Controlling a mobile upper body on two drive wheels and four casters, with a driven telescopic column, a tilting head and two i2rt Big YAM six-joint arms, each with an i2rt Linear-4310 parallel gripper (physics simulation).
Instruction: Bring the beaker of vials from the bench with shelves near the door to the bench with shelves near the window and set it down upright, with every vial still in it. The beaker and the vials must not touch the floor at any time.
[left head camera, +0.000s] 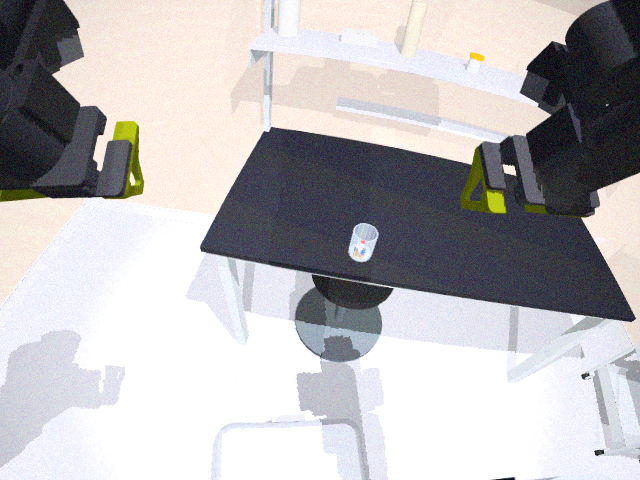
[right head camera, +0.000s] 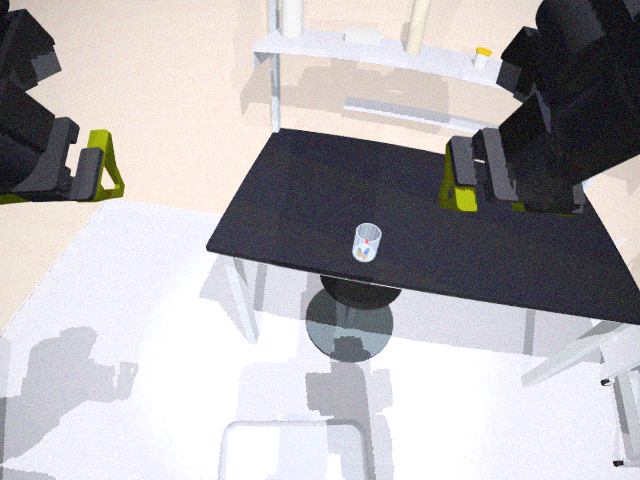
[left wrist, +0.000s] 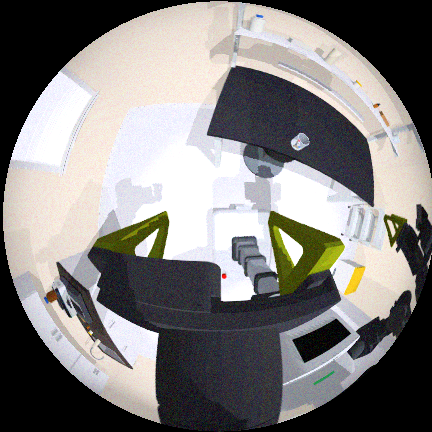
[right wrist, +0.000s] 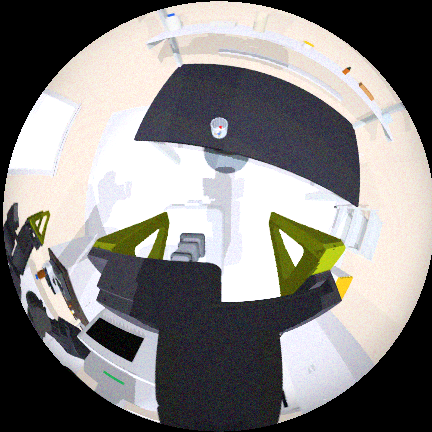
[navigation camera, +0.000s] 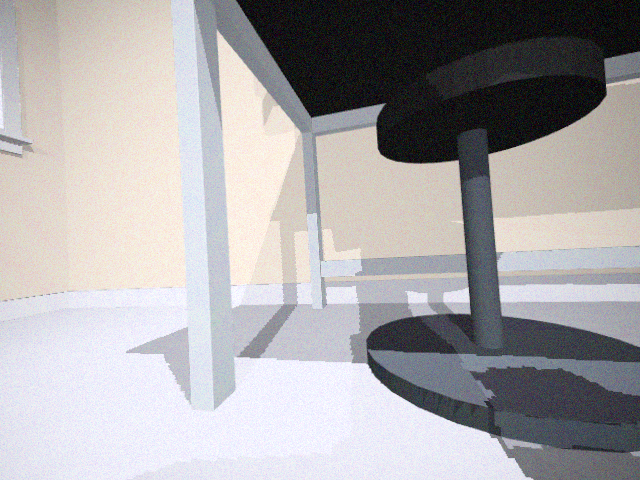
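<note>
A clear beaker (left head camera: 363, 238) (right head camera: 367, 237) (left wrist: 300, 142) (right wrist: 219, 128) stands upright near the front edge of a black-topped bench (left head camera: 310, 180) (right head camera: 320, 180) (left wrist: 270, 100) (right wrist: 290, 110) with shelves behind. Several small vials (left head camera: 359, 251) (right head camera: 363, 251) with red and blue parts are inside it; their exact number is too small to tell. My left gripper (left head camera: 74, 188) (right head camera: 54, 191) (left wrist: 218, 216) is open and empty, left of the bench in the head views. My right gripper (left head camera: 511, 198) (right head camera: 485, 196) (right wrist: 218, 216) is open and empty, to the right of the beaker and apart from it.
A shelf (left head camera: 320, 43) (right head camera: 325, 46) behind the bench holds bottles and boxes. A round black stool (left head camera: 338, 325) (right head camera: 348, 325) (navigation camera: 480, 232) stands under the front edge, beside a bench leg (navigation camera: 206, 232). A white step frame (left head camera: 612, 403) (right wrist: 355, 227) stands at the right.
</note>
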